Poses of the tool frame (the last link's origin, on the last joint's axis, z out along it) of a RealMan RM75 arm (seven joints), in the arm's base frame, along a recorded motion.
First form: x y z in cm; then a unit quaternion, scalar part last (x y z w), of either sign.
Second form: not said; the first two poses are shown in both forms.
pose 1, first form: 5.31 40.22 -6.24 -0.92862 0.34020 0.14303 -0.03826
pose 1, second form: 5.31 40.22 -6.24 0.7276 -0.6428 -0.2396 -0.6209 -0.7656 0.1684
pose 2, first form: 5.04 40.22 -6.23 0.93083 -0.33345 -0.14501 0.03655
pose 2, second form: 5.04 40.22 -6.23 0.7356 -0.6314 -0.2456 -0.6102 -0.7749 0.1648
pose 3, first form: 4.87 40.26 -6.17 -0.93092 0.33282 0.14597 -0.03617
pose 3, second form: 4.87 40.26 -6.17 0.7358 -0.6302 -0.2477 -0.6091 -0.7758 0.1645
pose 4, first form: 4.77 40.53 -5.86 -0.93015 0.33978 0.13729 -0.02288
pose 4, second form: 4.77 40.53 -5.86 0.7314 -0.6384 -0.2399 -0.6258 -0.7681 0.1359
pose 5, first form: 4.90 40.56 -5.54 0.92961 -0.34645 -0.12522 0.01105
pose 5, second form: 4.90 40.56 -5.54 0.7286 -0.6469 -0.2252 -0.6414 -0.7597 0.1073
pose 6, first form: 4.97 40.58 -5.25 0.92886 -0.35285 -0.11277 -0.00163
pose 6, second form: 4.97 40.58 -5.25 0.7256 -0.6551 -0.2106 -0.6559 -0.7510 0.0766
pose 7, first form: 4.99 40.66 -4.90 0.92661 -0.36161 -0.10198 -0.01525
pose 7, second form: 4.99 40.66 -4.90 0.7177 -0.6670 -0.2000 -0.6733 -0.7380 0.0455
